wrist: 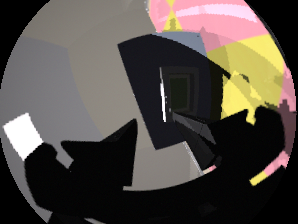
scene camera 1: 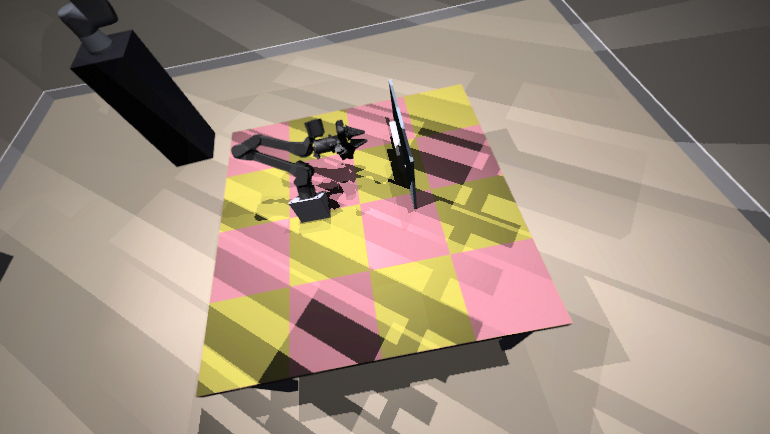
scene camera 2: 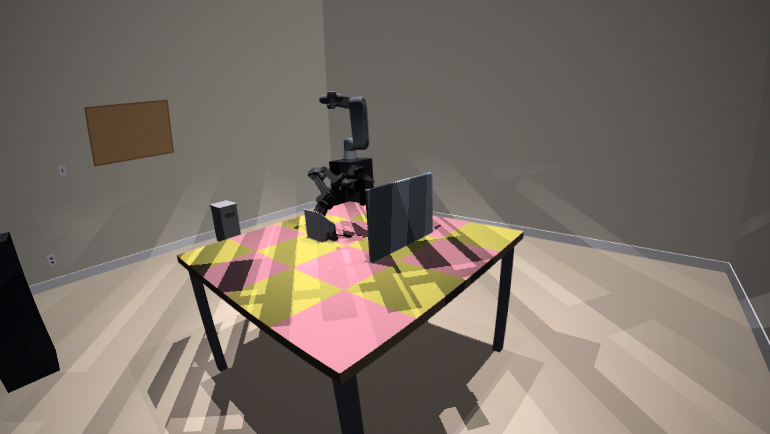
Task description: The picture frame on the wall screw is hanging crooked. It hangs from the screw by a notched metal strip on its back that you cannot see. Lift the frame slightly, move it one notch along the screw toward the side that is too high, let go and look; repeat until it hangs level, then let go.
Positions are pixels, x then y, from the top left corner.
Labels:
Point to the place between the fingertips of the gripper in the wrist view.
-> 155, 118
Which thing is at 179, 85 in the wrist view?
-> A picture frame.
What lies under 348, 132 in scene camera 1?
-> The gripper.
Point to an upright wall panel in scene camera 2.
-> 400, 213

